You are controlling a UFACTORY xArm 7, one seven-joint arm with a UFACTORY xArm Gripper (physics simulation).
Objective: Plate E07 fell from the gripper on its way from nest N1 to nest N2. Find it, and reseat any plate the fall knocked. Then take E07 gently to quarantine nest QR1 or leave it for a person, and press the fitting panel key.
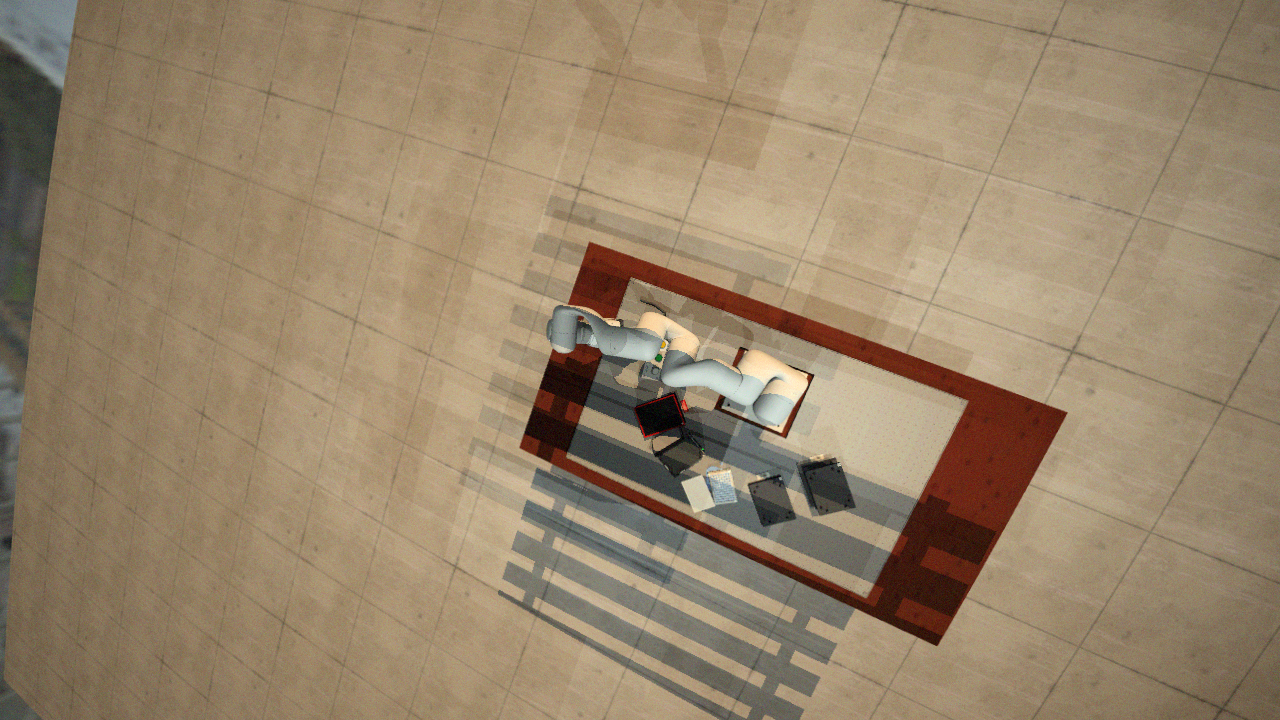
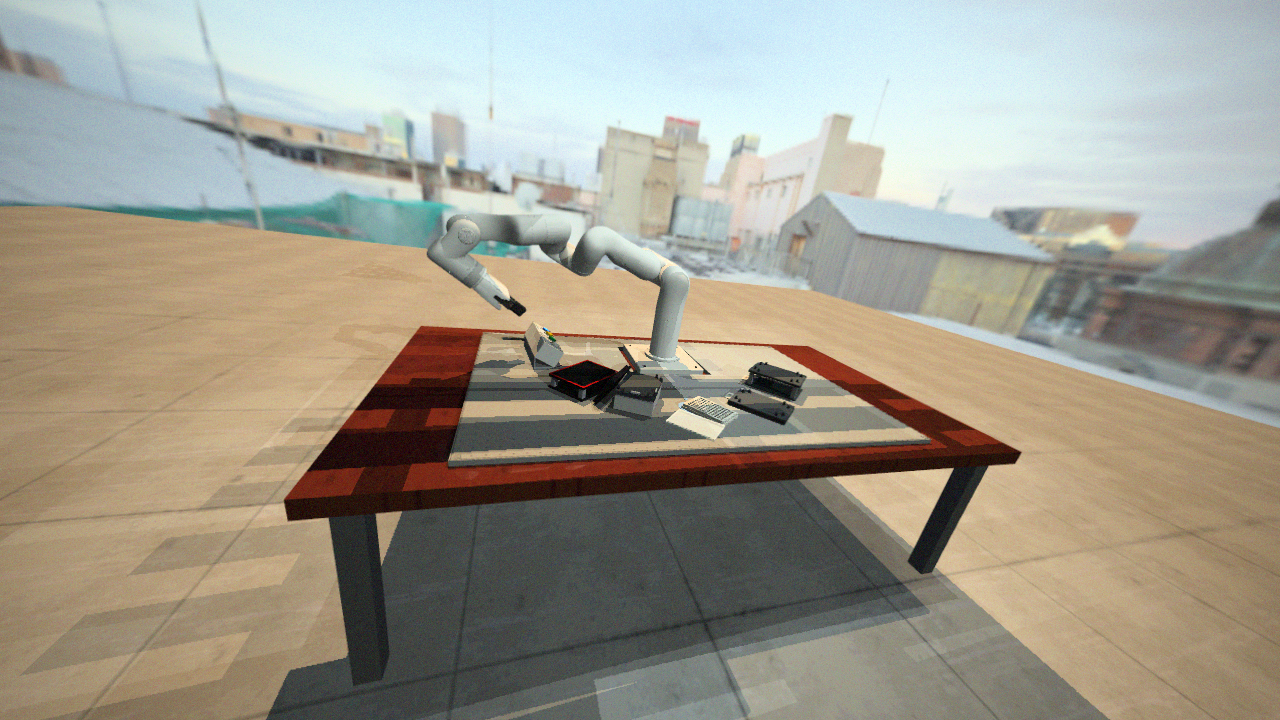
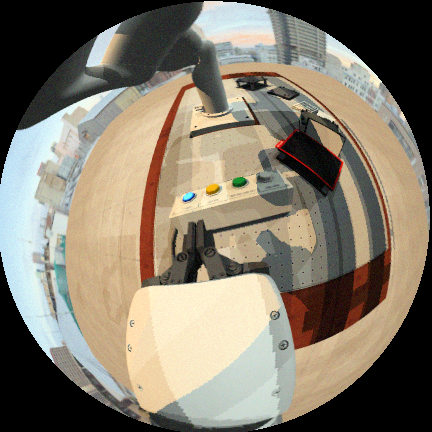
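Seen in the pictures: gripper, fingertip midpoint: (image 2: 523,312) (image 3: 198,229); arm's base, link origin: (image 2: 661,355) (image 3: 216,109).
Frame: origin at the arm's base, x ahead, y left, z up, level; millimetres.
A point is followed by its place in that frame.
My gripper (image 2: 518,308) @(y -478, x 66, z 118 mm) (image 3: 198,229) @(y -478, x 66, z 118 mm) is shut and empty, above and outside the key panel (image 2: 542,348) @(y -398, x 193, z 51 mm) (image 3: 240,214) @(y -438, x 104, z 41 mm). The panel has a blue key (image 3: 188,197) @(y -414, x 8, z 55 mm), a yellow key (image 3: 213,189) @(y -400, x 56, z 59 mm), a green key (image 3: 239,182) @(y -386, x 101, z 59 mm) and a grey key (image 3: 265,177) @(y -374, x 146, z 60 mm). A red-rimmed black tray (image 1: 660,415) @(y -263, x 282, z 26 mm) (image 2: 586,374) @(y -264, x 298, z 26 mm) (image 3: 312,159) @(y -288, x 275, z 26 mm) stands beside the panel. A pale gridded plate (image 1: 720,486) @(y 66, x 391, z -5 mm) (image 2: 710,410) @(y 71, x 400, z -2 mm) lies next to a flat white piece (image 1: 698,493) @(y 15, x 464, z -7 mm) (image 2: 696,423) @(y 16, x 469, z -6 mm). Two dark nests (image 1: 771,499) @(y 237, x 322, z 0 mm) (image 1: 827,485) @(y 344, x 160, z 40 mm) stand farther along. I cannot read any plate or nest label.
A dark box-like fixture (image 1: 678,454) @(y -131, x 364, z 41 mm) (image 2: 637,394) @(y -136, x 433, z 42 mm) with an upright frame (image 3: 343,142) @(y -213, x 404, z 52 mm) stands beside the red-rimmed tray. The arm's base plate (image 2: 680,363) @(y 58, x 59, z -2 mm) (image 3: 227,123) @(y -108, x 48, z -8 mm) is behind these things. The board lies on a red-brown table (image 1: 1002,438) @(y 723, x -277, z -27 mm) (image 2: 349,483) @(y -631, x 720, z -27 mm).
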